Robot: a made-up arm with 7 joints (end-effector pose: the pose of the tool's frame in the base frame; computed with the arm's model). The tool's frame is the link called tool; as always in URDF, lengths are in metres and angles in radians. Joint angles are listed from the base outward.
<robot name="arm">
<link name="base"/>
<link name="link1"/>
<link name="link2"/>
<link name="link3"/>
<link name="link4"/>
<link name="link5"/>
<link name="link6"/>
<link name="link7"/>
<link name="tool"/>
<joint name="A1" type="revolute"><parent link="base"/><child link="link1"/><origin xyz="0.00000 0.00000 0.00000"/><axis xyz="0 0.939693 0.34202"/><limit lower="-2.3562" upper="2.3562"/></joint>
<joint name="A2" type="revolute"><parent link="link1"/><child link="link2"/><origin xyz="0.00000 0.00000 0.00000"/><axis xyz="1 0 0"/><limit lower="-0.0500" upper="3.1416"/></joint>
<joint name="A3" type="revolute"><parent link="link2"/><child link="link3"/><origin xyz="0.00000 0.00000 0.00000"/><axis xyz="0 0 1"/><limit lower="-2.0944" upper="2.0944"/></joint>
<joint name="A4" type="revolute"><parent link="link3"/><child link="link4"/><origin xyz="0.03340 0.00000 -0.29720"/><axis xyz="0 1 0"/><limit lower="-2.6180" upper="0.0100"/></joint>
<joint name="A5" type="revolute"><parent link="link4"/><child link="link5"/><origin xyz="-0.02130 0.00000 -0.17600"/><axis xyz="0 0 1"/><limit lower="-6.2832" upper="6.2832"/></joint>
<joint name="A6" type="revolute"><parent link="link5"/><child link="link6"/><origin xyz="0.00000 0.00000 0.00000"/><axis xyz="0 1 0"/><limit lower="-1.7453" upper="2.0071"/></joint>
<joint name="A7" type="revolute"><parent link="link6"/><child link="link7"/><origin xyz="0.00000 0.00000 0.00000"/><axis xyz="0 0 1"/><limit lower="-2.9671" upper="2.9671"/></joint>
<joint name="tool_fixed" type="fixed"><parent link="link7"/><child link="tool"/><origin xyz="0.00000 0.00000 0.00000"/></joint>
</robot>
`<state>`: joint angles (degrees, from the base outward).
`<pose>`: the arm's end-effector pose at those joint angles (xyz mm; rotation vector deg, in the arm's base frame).
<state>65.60 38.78 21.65 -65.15 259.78 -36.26 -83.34</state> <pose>-246.1 281.0 -216.5 10.60 -17.53 169.40</pose>
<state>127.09 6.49 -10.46 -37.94 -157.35 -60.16 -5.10</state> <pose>-418.1 -174.8 109.0 -129.62 -13.25 -39.36</pose>
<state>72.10 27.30 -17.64 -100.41 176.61 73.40 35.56</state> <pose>-216.4 70.7 -272.8 119.41 -49.62 -112.51</pose>
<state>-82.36 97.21 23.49 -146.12 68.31 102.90 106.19</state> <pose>-3.5 114.3 189.0 -38.30 -112.64 27.83</pose>
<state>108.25 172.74 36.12 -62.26 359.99 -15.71 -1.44</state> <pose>336.6 173.1 -217.4 11.48 -10.31 -147.34</pose>
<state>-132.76 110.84 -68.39 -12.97 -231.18 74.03 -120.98</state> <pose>17.5 431.1 201.9 56.88 -94.52 -38.45</pose>
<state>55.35 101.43 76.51 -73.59 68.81 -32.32 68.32</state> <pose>136.2 354.9 170.1 -35.14 -137.68 5.98</pose>
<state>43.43 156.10 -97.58 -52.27 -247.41 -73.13 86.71</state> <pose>118.2 328.7 285.1 39.23 -64.44 3.17</pose>
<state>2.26 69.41 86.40 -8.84 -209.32 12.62 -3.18</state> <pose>-8.5 457.9 -129.9 53.05 93.28 -101.07</pose>
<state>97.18 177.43 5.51 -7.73 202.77 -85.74 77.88</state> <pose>431.5 199.1 -23.8 -78.16 -159.97 19.52</pose>
